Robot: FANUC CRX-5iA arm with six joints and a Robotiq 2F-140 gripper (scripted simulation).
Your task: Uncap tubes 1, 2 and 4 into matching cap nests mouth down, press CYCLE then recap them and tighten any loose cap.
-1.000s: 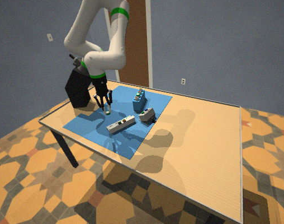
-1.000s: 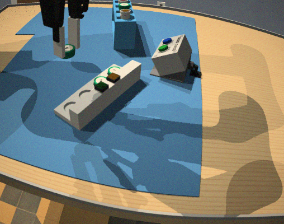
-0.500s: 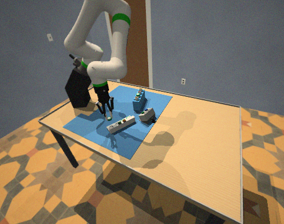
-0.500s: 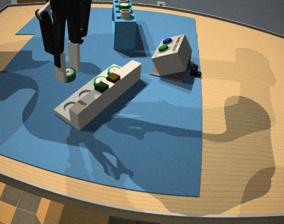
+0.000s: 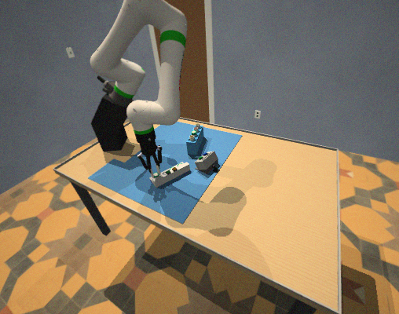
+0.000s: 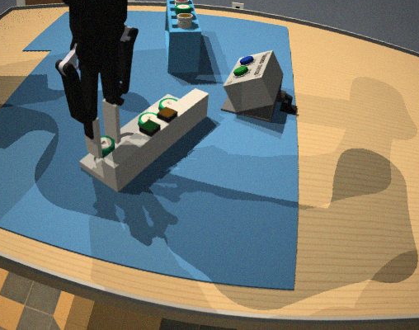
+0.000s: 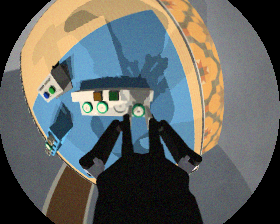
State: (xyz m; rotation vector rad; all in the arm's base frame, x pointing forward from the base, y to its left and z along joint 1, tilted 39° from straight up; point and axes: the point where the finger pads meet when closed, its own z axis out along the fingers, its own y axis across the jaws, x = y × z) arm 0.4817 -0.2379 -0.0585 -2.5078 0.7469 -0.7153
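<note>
My gripper is now 190 mm short of the blue cycle key and 240 mm to the right of it. The rest, counted from my hand: small grey desk 200 mm ahead, 220 mm to the left, 10 mm below; green ready key 180 mm ahead, 190 mm to the left.
</note>
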